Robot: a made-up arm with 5 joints.
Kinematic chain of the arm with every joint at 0, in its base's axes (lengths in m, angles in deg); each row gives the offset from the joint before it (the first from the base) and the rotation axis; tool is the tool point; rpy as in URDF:
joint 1: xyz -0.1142 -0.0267 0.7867 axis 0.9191 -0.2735 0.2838
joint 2: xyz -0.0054 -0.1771 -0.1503 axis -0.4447 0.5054 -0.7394
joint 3: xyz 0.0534 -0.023 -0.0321 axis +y
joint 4: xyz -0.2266 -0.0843 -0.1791 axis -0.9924 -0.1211 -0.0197
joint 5: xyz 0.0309 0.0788 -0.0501 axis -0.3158 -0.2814 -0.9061
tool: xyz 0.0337 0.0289 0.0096 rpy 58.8 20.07 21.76
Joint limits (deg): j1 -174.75..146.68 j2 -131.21..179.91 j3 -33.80..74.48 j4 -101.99..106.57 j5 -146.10..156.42
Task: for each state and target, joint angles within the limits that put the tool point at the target. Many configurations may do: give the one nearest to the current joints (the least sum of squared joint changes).
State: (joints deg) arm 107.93 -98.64 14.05 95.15 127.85
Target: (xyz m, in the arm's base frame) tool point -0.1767 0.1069 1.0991
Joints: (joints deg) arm 146.12 -117.21 -6.82 82.26 135.76
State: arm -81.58 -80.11 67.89 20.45 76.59
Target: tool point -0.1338 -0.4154 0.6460
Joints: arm -46.80 -125.34 53.15 26.39 79.29
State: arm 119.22 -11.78 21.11 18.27 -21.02
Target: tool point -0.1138 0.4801 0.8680
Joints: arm 124.30 -18.83 -6.14 34.06 -19.10
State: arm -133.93 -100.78 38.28 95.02 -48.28
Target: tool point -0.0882 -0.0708 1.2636
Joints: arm -155.51 -125.29 67.99 106.57 -45.99
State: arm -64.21 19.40 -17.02 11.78 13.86
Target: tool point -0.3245 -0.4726 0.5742
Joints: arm -38.08 23.23 -23.09 27.08 8.31
